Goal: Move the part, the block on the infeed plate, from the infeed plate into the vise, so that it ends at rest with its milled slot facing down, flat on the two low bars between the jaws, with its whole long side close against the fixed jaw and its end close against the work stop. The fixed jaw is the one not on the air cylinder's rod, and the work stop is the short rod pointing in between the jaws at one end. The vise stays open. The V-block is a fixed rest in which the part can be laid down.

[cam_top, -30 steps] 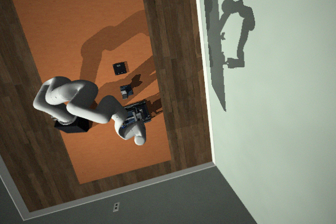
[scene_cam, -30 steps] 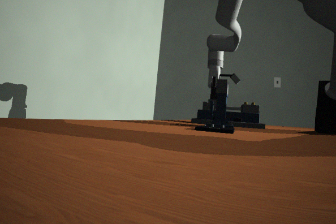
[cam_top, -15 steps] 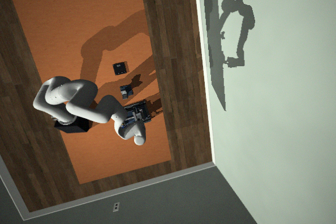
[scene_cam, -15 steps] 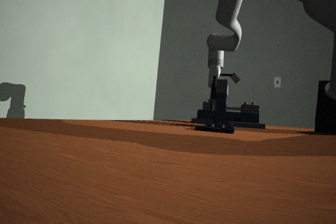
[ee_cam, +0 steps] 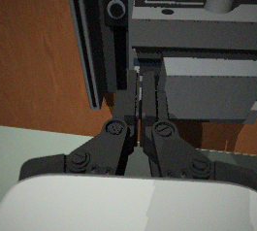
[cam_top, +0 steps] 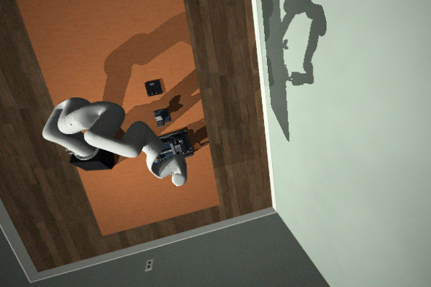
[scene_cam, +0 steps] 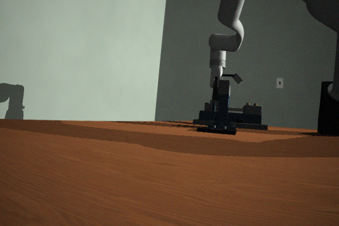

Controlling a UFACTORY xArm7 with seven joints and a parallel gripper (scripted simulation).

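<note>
My hand is 4 cm to the right of the grey part, 3 cm above it and 1 cm past it. From my hand the other things lie so: grey jaw: 5 cm below, 4 cm to the left, 4 cm behind; then dark rail: 9 cm below, 6 cm to the right, 6 cm behind; then work stop: 9 cm to the left, 3 cm below, 1 cm behind.
</note>
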